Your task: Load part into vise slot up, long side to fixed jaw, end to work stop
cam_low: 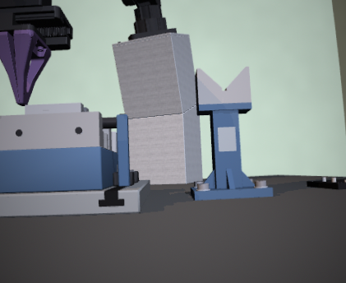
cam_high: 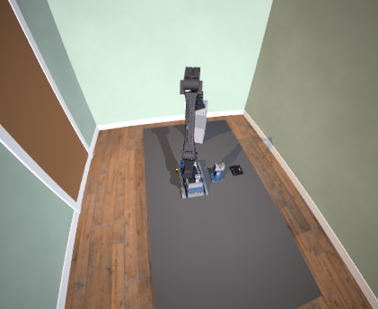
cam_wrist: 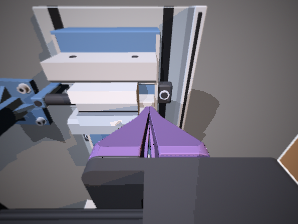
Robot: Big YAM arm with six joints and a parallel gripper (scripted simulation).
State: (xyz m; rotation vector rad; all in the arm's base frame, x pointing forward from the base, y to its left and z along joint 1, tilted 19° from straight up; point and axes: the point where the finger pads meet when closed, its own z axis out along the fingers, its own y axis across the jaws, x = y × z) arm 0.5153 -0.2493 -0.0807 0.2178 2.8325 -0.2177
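The part is 1 cm ahead of my hand, 4 cm to the left of it and 2 cm below it. Also, from my hand: dark work stop rod 2 cm ahead, 9 cm to the left, 3 cm below; moving jaw 3 cm behind, 5 cm to the left, 4 cm below; fixed jaw 4 cm ahead, 4 cm to the left, 4 cm below.
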